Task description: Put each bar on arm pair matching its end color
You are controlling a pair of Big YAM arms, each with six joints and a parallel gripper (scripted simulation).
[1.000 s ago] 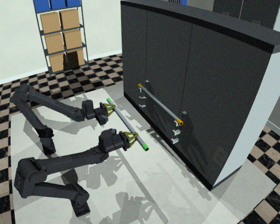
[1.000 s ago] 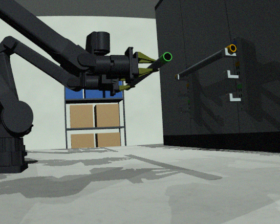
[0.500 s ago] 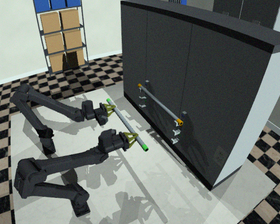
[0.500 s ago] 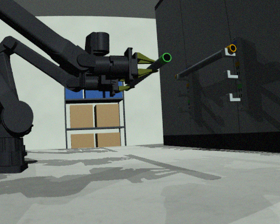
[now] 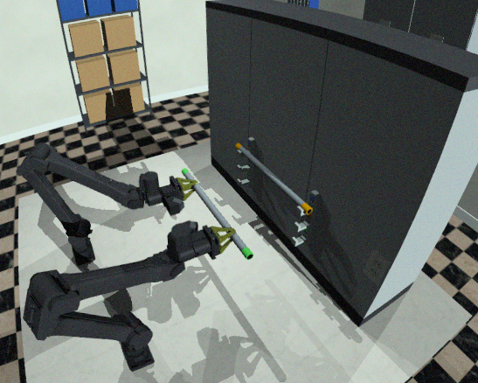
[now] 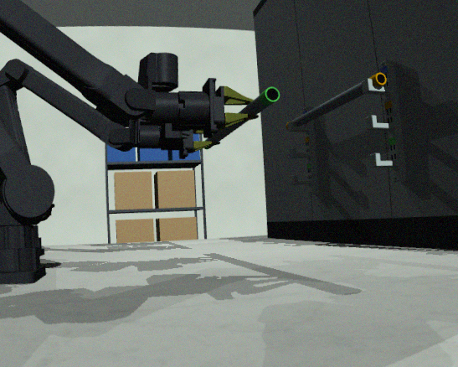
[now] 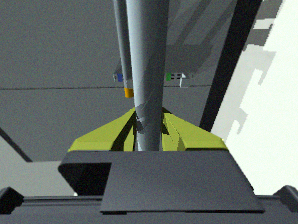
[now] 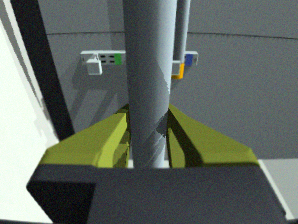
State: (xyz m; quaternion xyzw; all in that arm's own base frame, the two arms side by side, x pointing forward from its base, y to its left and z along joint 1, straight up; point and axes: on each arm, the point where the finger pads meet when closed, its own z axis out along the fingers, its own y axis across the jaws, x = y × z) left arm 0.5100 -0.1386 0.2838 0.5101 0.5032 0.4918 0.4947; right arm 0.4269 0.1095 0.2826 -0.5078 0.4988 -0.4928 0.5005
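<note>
Right now the green-ended bar is 150 mm to the left of my right hand and 20 mm ahead of it. The rest, counted from my right hand: grey cabinet wall (470 mm ahead, 170 mm above, 130 mm to the left); orange-ended bar (270 mm ahead, 120 mm to the left, 50 mm above); wall outlet (400 mm to the right, 240 mm ahead, 20 mm above).
</note>
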